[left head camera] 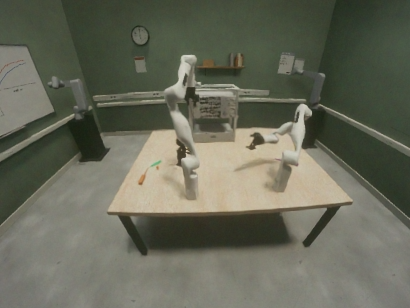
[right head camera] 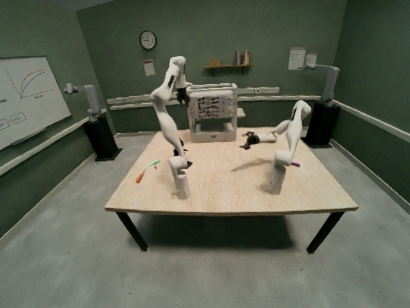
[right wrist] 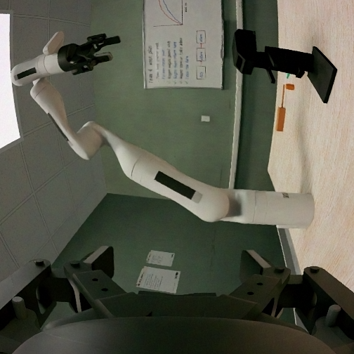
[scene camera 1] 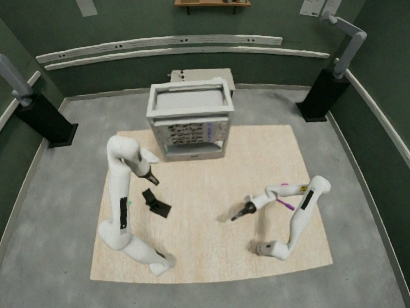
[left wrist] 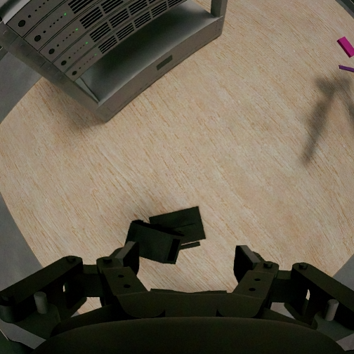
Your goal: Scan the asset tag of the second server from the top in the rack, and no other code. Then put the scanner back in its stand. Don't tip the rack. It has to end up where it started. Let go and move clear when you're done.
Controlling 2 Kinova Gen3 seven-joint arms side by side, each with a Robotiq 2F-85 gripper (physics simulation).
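Frame: origin at the left arm's base, x right, y ahead, z up, level; centimetres.
Seen in the pictures: left gripper, fingertip midpoint: (left head camera: 191, 106) (right head camera: 184, 107) (scene camera 1: 151, 179); right gripper, fingertip midpoint: (left head camera: 248, 141) (right head camera: 241, 141) (scene camera 1: 233, 218); left arm's base, link origin: (left head camera: 192, 195) (right head camera: 184, 194); right arm's base, link origin: (left head camera: 278, 187) (right head camera: 274, 189) (scene camera 1: 262, 248).
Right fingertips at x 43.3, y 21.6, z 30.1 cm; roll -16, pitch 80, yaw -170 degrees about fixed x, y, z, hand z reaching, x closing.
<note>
Pixels of each thing's top centre, then the offset from my right fingertips to it.
- grey rack, top centre: (scene camera 1: 189, 97) (right head camera: 211, 86) (left head camera: 212, 87) dx -19.8, dy +68.5, dz +28.4 cm
- black scanner, top centre: (scene camera 1: 148, 196) (left head camera: 181, 139) dx -51.5, dy +18.7, dz -5.3 cm
- orange screwdriver, top centre: (left head camera: 143, 174) dx -84.4, dy +1.2, dz -27.3 cm
- green item, top centre: (left head camera: 155, 163) dx -78.0, dy +18.4, dz -29.1 cm
- purple tool, top centre: (scene camera 1: 283, 201) dx +45.9, dy +10.9, dz -27.4 cm
The grey rack (left head camera: 214, 136) (right head camera: 214, 136) (scene camera 1: 192, 156) (left wrist: 142, 87) stands upright at the back of the table, with several servers stacked above an open bay. The asset tags cannot be read. The black scanner (scene camera 1: 148, 196) (left wrist: 155, 242) (right wrist: 245, 50) sits in its black stand (scene camera 1: 161, 209) (left wrist: 192, 220) (right wrist: 324, 75), left of the table's middle in scene camera 1. My left gripper (scene camera 1: 154, 181) (left wrist: 186, 257) (right wrist: 115, 46) is open and empty, above the table between scanner and rack, pointing down; the scanner lies beyond its left fingertip in the left wrist view. My right gripper (scene camera 1: 235, 219) (right wrist: 176, 263) is open and empty, over the table, away from both.
An orange screwdriver (left head camera: 142, 179) (right wrist: 281, 119) and a green item (left head camera: 156, 163) lie at the table's left. A purple tool (scene camera 1: 286, 204) and a magenta block (left wrist: 345, 46) lie by the right arm. A pale cart (scene camera 1: 202, 75) stands behind the rack.
</note>
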